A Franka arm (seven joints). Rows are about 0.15 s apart.
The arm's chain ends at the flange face. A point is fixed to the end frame.
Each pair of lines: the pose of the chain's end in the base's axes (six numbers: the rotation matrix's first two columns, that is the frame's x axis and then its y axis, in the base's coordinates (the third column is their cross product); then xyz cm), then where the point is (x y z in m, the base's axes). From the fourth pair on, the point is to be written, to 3 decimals.
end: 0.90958 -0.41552 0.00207 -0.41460 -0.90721 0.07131 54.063 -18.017 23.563
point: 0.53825 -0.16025 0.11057
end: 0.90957 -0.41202 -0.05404 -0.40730 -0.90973 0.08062 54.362 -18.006 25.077
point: 0.53430 -0.15834 0.12634
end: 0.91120 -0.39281 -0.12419 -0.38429 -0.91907 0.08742 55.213 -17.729 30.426
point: 0.53403 -0.15313 0.18125
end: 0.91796 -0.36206 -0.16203 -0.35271 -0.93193 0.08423 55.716 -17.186 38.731
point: 0.534 -0.146 0.265
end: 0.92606 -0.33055 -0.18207 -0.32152 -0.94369 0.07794 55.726 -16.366 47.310
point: 0.531 -0.137 0.352
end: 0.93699 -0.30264 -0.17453 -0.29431 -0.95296 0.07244 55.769 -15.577 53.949
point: 0.532 -0.130 0.418
